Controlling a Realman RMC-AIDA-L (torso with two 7-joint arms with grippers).
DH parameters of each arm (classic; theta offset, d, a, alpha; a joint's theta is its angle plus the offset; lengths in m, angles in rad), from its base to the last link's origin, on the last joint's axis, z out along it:
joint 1: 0 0.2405 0 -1.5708
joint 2: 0 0 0 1.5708
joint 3: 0 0.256 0 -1.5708
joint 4: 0 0 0 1.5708
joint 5: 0 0.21 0 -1.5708
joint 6: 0 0 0 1.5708
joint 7: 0 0.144 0 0
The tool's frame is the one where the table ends.
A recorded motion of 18 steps. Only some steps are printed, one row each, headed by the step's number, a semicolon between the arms.
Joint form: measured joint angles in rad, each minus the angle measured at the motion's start. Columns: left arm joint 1, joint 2, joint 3, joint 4, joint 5, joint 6, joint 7; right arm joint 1, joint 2, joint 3, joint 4, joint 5, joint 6, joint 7.
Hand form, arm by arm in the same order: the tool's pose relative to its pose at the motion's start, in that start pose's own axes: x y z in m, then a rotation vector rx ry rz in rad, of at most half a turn. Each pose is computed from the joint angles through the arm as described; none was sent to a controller.
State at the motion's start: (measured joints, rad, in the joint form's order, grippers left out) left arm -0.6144 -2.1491 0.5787 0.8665 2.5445 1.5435 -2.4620; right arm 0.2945 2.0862 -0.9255 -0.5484 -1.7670 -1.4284 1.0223
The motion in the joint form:
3: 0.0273 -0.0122 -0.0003 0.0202 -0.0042 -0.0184 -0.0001; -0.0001 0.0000 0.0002 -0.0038 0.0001 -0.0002 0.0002
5: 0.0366 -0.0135 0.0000 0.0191 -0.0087 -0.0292 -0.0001; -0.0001 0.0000 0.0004 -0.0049 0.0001 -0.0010 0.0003
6: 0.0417 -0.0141 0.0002 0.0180 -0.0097 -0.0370 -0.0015; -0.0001 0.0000 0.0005 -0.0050 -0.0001 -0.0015 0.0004
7: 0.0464 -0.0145 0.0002 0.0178 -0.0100 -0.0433 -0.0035; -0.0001 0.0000 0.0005 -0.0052 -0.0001 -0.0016 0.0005
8: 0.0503 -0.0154 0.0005 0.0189 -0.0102 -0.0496 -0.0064; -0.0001 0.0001 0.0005 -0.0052 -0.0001 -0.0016 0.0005
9: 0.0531 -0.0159 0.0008 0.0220 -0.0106 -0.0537 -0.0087; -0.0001 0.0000 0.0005 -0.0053 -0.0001 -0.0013 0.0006
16: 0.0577 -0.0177 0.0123 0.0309 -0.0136 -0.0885 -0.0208; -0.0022 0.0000 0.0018 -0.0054 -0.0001 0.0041 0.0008
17: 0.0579 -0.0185 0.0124 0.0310 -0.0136 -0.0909 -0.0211; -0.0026 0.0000 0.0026 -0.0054 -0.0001 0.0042 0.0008
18: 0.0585 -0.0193 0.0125 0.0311 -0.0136 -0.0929 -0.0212; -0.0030 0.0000 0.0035 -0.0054 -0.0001 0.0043 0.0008
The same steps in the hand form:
3: -0.0054 -0.0058 -0.0008 0.0143 0.0238 -0.0179; -0.0007 -0.0005 -0.0002 0.0010 -0.0003 -0.0033
5: -0.0073 -0.0086 -0.0007 0.0183 0.0331 -0.0278; -0.0009 -0.0006 -0.0003 0.0008 -0.0008 -0.0043
6: -0.0083 -0.0105 -0.0007 0.0227 0.0384 -0.0348; -0.0010 -0.0006 -0.0003 0.0003 -0.0010 -0.0043
7: -0.0093 -0.0122 -0.0008 0.0272 0.0429 -0.0416; -0.0010 -0.0006 -0.0003 0.0003 -0.0010 -0.0044
8: -0.0099 -0.0136 -0.0010 0.0319 0.0478 -0.0477; -0.0010 -0.0006 -0.0003 0.0003 -0.0011 -0.0043
9: -0.0099 -0.0146 -0.0015 0.0360 0.0527 -0.0508; -0.0010 -0.0007 -0.0003 0.0006 -0.0009 -0.0044
16: -0.0064 -0.0173 -0.0021 0.0615 0.0782 -0.0551; 0.0000 -0.0012 -0.0009 0.0074 0.0019 -0.0022
17: -0.0063 -0.0173 -0.0018 0.0624 0.0797 -0.0557; 0.0001 -0.0012 -0.0011 0.0084 0.0017 -0.0017
18: -0.0065 -0.0175 -0.0016 0.0632 0.0809 -0.0564; 0.0002 -0.0013 -0.0013 0.0094 0.0015 -0.0012

